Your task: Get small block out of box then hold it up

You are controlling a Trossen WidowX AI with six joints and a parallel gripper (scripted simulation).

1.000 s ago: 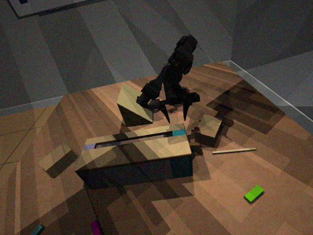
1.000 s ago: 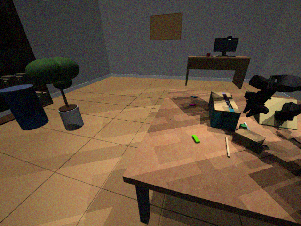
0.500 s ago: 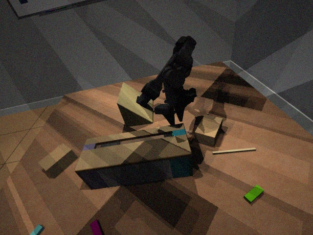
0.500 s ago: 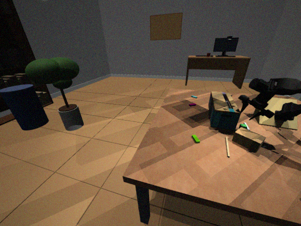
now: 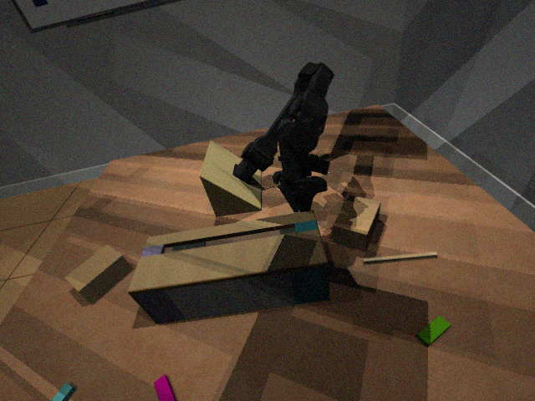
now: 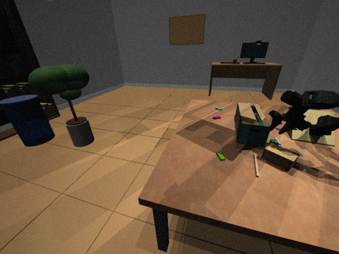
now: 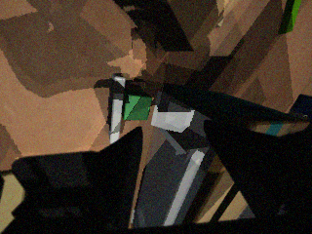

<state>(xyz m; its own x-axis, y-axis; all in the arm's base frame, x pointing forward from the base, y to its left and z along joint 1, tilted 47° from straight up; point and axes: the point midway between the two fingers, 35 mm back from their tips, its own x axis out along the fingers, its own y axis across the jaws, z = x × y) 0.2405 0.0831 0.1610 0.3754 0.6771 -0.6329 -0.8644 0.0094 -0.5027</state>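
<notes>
My gripper tip is 20 mm past the small green block and 70 mm above it. Also, from my gripper tip: long box 80 mm ahead, 160 mm to the right, 30 mm below; then thin stick 90 mm ahead, 210 mm to the left, 80 mm below.
</notes>
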